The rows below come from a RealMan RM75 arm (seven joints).
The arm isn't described. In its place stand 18 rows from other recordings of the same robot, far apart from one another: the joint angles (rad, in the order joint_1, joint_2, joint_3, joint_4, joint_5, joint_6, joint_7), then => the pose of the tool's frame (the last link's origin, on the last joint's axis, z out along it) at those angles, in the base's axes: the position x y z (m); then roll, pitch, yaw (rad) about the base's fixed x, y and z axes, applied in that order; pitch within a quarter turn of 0, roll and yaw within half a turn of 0.
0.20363 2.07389 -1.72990 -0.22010 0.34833 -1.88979 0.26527 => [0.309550 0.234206 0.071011 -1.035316 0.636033 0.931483]
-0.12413 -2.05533 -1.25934 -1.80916 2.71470 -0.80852 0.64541 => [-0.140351 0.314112 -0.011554 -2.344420 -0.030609 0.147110]
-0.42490 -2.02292 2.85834 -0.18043 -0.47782 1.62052 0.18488 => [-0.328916 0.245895 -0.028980 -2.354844 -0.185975 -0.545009]
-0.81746 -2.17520 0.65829 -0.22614 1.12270 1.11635 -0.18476 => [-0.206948 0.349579 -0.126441 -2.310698 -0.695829 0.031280]
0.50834 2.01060 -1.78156 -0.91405 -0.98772 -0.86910 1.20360 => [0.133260 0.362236 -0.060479 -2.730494 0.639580 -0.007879]
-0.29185 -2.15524 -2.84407 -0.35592 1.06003 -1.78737 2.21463 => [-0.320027 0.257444 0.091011 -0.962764 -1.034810 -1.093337]
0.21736 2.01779 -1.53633 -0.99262 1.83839 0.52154 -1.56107 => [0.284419 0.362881 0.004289 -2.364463 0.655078 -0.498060]
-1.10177 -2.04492 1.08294 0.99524 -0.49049 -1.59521 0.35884 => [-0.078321 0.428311 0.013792 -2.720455 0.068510 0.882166]
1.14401 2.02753 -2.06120 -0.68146 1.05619 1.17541 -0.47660 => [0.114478 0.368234 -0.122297 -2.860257 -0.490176 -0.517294]
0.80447 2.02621 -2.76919 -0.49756 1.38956 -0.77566 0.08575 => [0.179410 0.406305 -0.095028 -2.236349 0.861386 -0.227270]
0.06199 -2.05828 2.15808 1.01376 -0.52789 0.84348 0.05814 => [-0.257637 0.271514 -0.029429 -1.692129 -0.906171 -0.107847]
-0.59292 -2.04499 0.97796 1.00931 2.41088 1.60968 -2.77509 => [-0.246749 0.346928 0.019277 -2.983062 -0.089182 1.393532]
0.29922 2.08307 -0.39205 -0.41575 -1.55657 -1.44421 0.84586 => [0.352036 0.284323 0.041265 -2.105458 0.859391 -0.057575]
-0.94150 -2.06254 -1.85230 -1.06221 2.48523 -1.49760 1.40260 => [-0.101045 0.404114 -0.018610 -3.024830 0.339199 -0.194183]
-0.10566 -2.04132 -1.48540 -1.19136 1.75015 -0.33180 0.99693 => [-0.281418 0.344932 -0.002405 -2.331204 -0.686679 0.654216]
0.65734 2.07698 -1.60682 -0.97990 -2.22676 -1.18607 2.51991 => [0.179049 0.352945 -0.085646 -2.910857 -0.073072 -0.736634]
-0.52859 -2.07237 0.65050 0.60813 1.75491 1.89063 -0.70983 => [-0.221137 0.304592 0.025516 -2.561720 -0.692043 -0.529373]
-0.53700 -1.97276 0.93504 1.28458 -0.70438 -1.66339 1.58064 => [-0.242448 0.356311 0.095113 -2.798120 0.226494 0.115657]
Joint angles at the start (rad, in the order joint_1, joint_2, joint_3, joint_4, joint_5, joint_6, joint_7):
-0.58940 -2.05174 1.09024 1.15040 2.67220 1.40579 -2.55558
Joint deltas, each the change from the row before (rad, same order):
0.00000 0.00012 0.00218 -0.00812 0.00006 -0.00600 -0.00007
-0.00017 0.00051 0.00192 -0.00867 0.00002 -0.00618 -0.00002
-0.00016 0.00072 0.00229 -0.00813 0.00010 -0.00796 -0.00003
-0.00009 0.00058 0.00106 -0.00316 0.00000 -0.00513 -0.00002
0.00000 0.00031 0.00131 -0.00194 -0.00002 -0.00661 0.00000
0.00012 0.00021 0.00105 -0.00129 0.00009 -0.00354 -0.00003
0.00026 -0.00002 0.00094 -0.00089 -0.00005 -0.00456 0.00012
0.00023 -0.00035 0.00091 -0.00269 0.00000 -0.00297 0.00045
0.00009 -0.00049 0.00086 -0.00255 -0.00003 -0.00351 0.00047
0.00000 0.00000 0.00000 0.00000 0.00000 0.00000 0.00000
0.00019 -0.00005 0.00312 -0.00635 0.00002 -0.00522 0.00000
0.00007 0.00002 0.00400 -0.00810 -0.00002 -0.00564 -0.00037
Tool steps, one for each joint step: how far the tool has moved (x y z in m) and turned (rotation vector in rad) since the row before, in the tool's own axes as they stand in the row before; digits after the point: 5 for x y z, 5 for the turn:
-0.00082 -0.00020 0.00165 -0.00001 -0.00248 -0.00178
-0.00083 -0.00038 0.00162 0.00023 -0.00252 -0.00206
-0.00053 -0.00056 0.00150 0.00175 -0.00085 -0.00149
0.00006 -0.00047 0.00052 0.00208 0.00133 -0.00042
0.00043 -0.00045 0.00039 0.00313 0.00335 0.00028
0.00013 -0.00024 0.00028 0.00170 0.00131 0.00024
0.00027 -0.00025 0.00027 0.00210 0.00252 0.00032
-0.00028 0.00001 0.00067 0.00018 -0.00024 -0.00014
-0.00013 0.00004 0.00067 0.00037 0.00043 0.00000
0.00000 0.00000 0.00000 0.00000 0.00000 0.00000
-0.00071 0.00006 0.00145 0.00022 -0.00233 -0.00023
-0.00096 0.00015 0.00181 -0.00021 -0.00372 -0.00051

